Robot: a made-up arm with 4 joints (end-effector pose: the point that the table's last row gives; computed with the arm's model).
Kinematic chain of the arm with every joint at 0, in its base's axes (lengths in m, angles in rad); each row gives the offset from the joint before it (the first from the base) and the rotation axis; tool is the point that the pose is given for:
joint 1: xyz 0 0 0.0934 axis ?
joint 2: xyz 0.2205 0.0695 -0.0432 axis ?
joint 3: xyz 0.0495 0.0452 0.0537 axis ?
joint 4: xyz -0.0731 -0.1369 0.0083 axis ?
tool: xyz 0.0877 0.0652 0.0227
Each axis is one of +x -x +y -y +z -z.
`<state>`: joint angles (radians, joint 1 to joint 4).
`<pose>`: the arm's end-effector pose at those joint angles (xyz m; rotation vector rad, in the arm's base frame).
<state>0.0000 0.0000 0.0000 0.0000</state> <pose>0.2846 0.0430 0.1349 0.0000 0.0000 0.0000</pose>
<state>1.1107 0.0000 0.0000 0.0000</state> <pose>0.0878 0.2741 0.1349 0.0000 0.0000 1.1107</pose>
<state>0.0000 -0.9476 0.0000 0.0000</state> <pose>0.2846 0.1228 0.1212 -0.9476 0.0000 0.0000</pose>
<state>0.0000 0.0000 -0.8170 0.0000</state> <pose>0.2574 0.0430 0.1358 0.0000 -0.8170 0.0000</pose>
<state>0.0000 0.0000 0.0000 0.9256</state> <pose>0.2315 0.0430 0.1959 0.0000 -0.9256 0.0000</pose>
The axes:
joint 1: +z
joint 2: +x
joint 3: +y
joint 4: -y

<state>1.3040 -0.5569 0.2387 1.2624</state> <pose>-0.0700 0.2546 0.2049 0.2223 -1.2125 1.4363</pose>
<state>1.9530 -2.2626 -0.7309 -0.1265</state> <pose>-0.2375 0.1948 0.0198 -1.1869 -2.4649 1.5269</pose>
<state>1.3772 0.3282 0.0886 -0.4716</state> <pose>0.0241 0.2850 0.0805 -0.1159 0.6904 1.4179</pose>
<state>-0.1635 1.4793 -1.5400 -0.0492</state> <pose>0.2401 -0.0424 0.0302 1.0931 -1.3034 -1.2072</pose>
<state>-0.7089 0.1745 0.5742 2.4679</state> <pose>0.1326 -0.0969 0.2193 -0.5580 -1.8592 -0.6430</pose>
